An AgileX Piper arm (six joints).
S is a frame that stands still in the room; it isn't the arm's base.
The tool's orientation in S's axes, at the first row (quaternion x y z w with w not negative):
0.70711, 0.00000, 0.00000, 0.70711
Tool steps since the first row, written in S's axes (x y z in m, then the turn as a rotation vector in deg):
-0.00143, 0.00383, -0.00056, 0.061, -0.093, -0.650
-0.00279, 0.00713, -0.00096, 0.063, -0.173, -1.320
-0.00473, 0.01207, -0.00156, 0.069, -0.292, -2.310
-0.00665, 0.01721, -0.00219, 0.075, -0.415, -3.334
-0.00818, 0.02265, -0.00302, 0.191, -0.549, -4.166
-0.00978, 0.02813, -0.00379, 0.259, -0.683, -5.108
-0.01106, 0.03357, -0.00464, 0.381, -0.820, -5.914
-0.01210, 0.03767, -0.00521, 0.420, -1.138, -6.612
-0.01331, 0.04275, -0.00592, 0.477, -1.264, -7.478
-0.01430, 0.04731, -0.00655, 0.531, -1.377, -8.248
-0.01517, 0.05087, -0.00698, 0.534, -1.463, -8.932
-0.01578, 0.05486, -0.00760, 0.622, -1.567, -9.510
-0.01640, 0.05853, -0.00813, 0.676, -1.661, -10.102
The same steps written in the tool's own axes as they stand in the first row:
-0.00143, -0.00056, -0.00383, 0.061, -0.650, 0.093
-0.00279, -0.00096, -0.00713, 0.063, -1.320, 0.173
-0.00473, -0.00156, -0.01207, 0.069, -2.310, 0.292
-0.00665, -0.00219, -0.01721, 0.075, -3.334, 0.415
-0.00818, -0.00302, -0.02265, 0.191, -4.166, 0.549
-0.00978, -0.00379, -0.02813, 0.259, -5.108, 0.683
-0.01106, -0.00464, -0.03357, 0.381, -5.914, 0.820
-0.01210, -0.00521, -0.03767, 0.420, -6.612, 1.138
-0.01331, -0.00592, -0.04275, 0.477, -7.478, 1.264
-0.01430, -0.00655, -0.04731, 0.531, -8.248, 1.377
-0.01517, -0.00698, -0.05087, 0.534, -8.932, 1.463
-0.01578, -0.00760, -0.05486, 0.622, -9.510, 1.567
-0.01640, -0.00813, -0.05853, 0.676, -10.102, 1.661

